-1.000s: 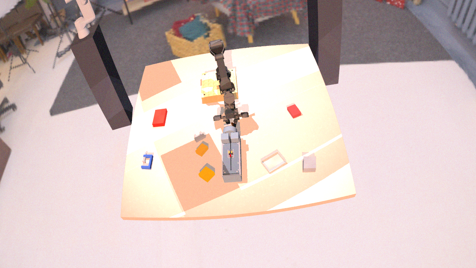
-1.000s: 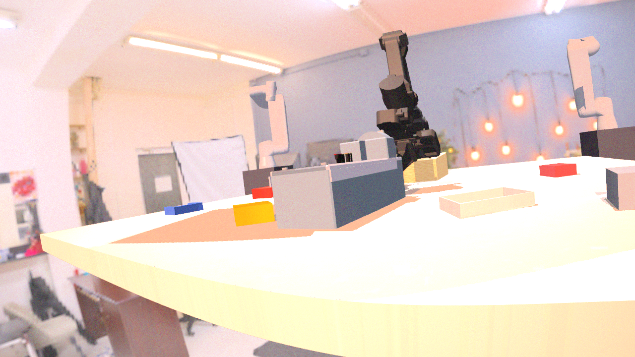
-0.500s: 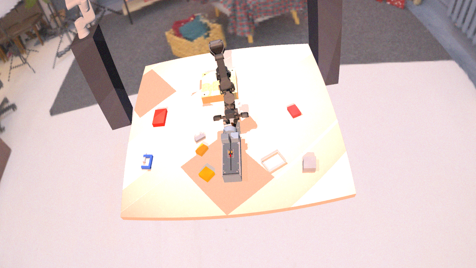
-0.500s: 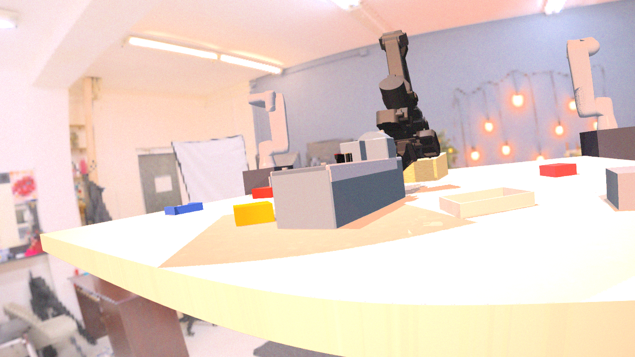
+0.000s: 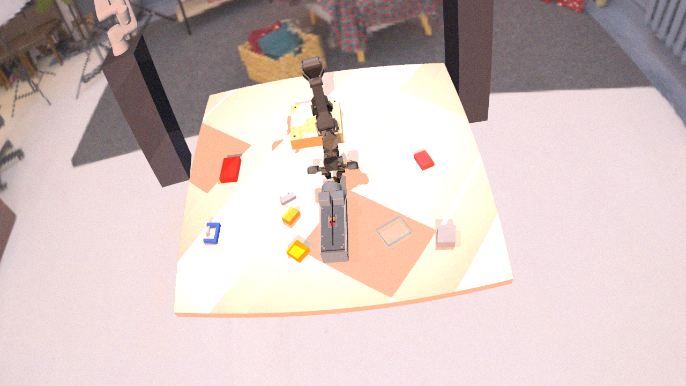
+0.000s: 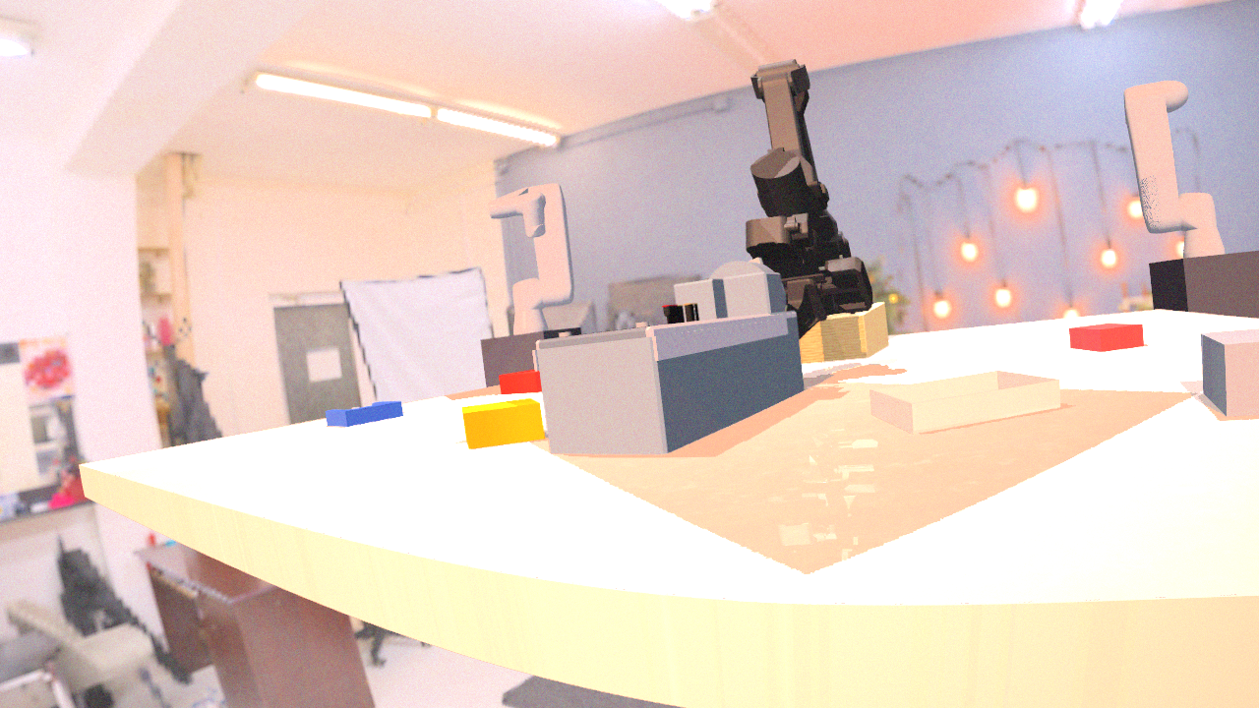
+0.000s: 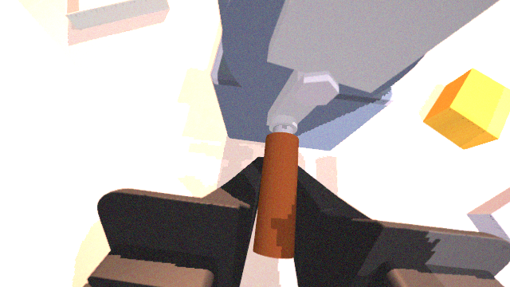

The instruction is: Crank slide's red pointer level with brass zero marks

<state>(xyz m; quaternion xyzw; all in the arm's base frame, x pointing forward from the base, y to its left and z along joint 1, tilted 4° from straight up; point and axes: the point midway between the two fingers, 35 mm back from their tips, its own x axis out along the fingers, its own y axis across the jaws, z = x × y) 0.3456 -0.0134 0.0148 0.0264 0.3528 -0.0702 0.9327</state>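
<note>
The orange crank handle is 2 cm behind my gripper tip and 3 cm above it. The rest, counted from my gripper tip: shallow white tray 23 cm ahead, 17 cm to the left, 3 cm below; red pointer 18 cm ahead, 4 cm to the right, 5 cm above; yellow cube 22 cm ahead, 18 cm to the right, 2 cm below.
</note>
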